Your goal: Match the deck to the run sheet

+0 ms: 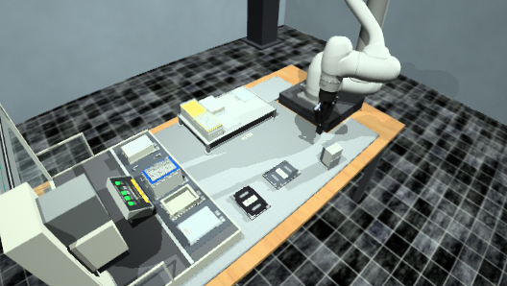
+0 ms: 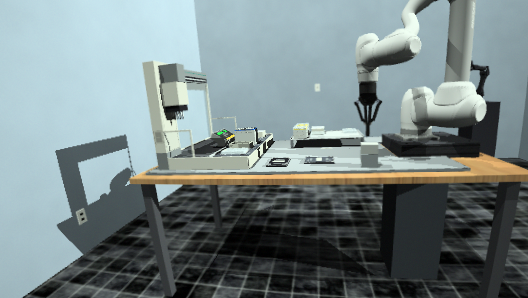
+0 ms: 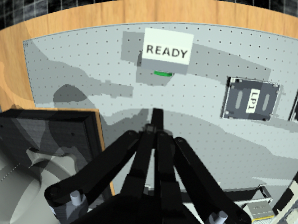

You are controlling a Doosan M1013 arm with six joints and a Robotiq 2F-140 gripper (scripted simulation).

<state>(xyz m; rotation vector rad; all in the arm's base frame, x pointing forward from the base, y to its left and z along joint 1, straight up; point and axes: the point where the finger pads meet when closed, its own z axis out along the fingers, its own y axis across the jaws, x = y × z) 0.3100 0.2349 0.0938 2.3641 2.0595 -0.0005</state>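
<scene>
Right now the grey key box is 10 mm ahead of my hand, 80 mm to the left of it and 90 mm below it. The rest, counted from my hand: clear cover 340 mm ahead, 400 mm to the right, 30 mm below; yellow-rimmed tip rack 340 mm ahead, 390 mm to the right, 50 mm below; shelf 170 mm ahead, 460 mm to the right, 90 mm below.
</scene>
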